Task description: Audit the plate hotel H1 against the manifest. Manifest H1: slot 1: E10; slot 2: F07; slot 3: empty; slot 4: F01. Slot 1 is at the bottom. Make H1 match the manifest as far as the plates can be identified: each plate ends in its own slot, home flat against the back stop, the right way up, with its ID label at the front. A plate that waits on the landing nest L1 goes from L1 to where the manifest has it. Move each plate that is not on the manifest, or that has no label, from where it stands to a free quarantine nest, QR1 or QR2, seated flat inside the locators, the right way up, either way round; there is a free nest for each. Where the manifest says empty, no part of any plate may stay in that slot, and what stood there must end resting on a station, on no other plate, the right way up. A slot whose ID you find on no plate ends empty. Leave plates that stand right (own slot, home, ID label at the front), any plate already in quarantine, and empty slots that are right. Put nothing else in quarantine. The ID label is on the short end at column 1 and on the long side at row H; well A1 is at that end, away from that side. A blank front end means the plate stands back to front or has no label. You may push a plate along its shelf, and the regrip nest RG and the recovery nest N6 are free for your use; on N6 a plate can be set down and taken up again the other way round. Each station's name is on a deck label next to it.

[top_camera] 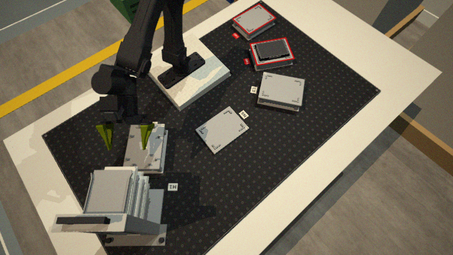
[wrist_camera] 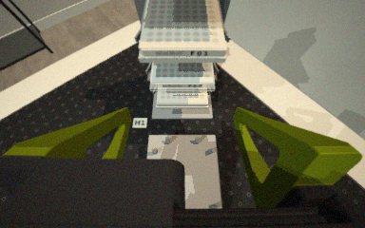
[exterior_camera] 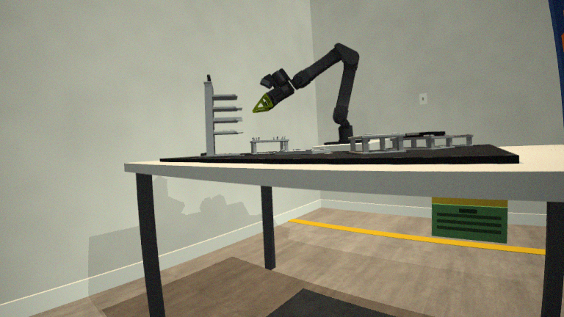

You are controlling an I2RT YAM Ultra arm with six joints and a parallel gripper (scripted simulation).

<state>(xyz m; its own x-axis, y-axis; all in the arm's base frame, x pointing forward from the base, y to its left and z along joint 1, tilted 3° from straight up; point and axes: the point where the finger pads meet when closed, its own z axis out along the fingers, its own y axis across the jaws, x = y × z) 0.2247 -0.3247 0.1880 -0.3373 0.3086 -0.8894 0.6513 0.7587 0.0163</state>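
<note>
Right now my hand is 140 mm above the regrip nest, 40 mm to the right of it and 40 mm past it. Round my hand: H1 deck label (200 mm below, 120 mm ahead, 30 mm to the left); then white well plate (100 mm below, 90 mm ahead, 80 mm to the right); then plate hotel H1 (150 mm ahead, 130 mm to the right, 50 mm below).
</note>
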